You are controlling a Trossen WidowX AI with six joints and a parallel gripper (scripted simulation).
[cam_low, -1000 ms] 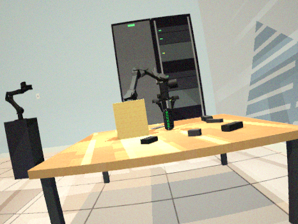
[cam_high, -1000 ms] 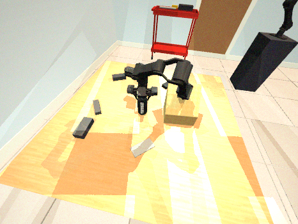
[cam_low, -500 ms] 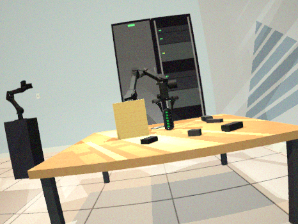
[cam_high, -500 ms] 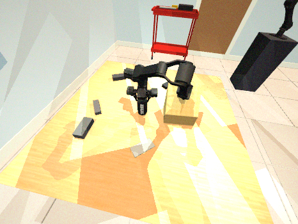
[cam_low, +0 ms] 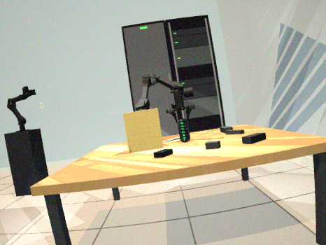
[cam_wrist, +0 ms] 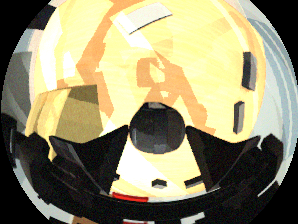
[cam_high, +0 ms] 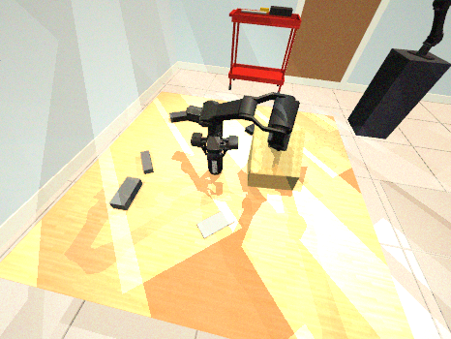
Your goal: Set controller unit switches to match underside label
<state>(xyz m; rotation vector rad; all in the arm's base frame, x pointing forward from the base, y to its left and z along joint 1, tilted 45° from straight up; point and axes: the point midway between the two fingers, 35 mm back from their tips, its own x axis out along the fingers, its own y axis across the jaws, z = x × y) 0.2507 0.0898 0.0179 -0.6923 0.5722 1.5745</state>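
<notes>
The pale flat plate lies 24 cm to the left of my gripper tip, 13 cm below it and 5 cm behind it. Round my gripper tip: slim grey module (35 cm ahead, 12 cm below, 1 cm to the right).
</notes>
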